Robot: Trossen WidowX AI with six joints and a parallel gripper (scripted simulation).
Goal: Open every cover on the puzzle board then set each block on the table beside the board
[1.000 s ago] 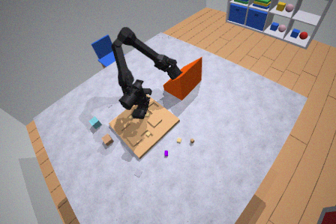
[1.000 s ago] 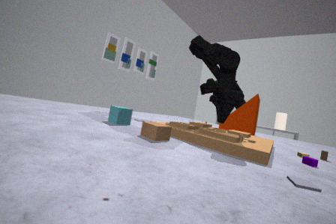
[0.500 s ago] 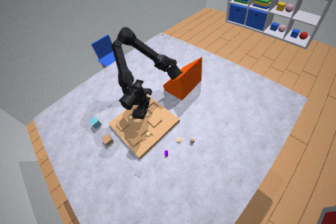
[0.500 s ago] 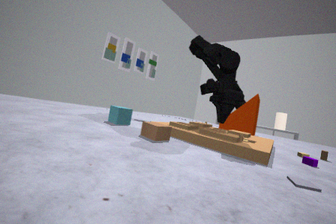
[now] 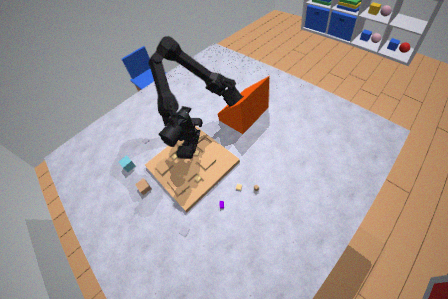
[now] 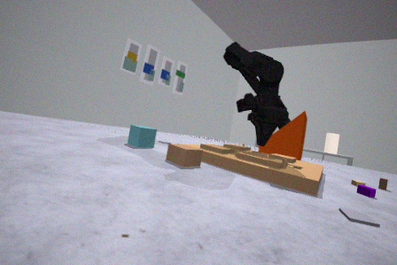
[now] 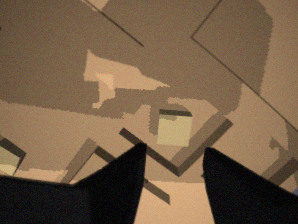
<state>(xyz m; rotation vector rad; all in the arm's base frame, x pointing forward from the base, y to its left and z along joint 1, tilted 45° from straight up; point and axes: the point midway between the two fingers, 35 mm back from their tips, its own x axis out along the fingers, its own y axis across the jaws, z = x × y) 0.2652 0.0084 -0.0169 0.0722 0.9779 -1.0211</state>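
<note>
Now: the tan puzzle board 60 mm ahead of my gripper tip, 30 mm below it and 10 mm to the left of it. Round my gripper tip: cyan block 270 mm ahead, 170 mm to the right, 20 mm below; small brown block 290 mm to the left, 80 mm behind, 40 mm below; purple block 250 mm to the left, 60 mm ahead, 40 mm below.
</note>
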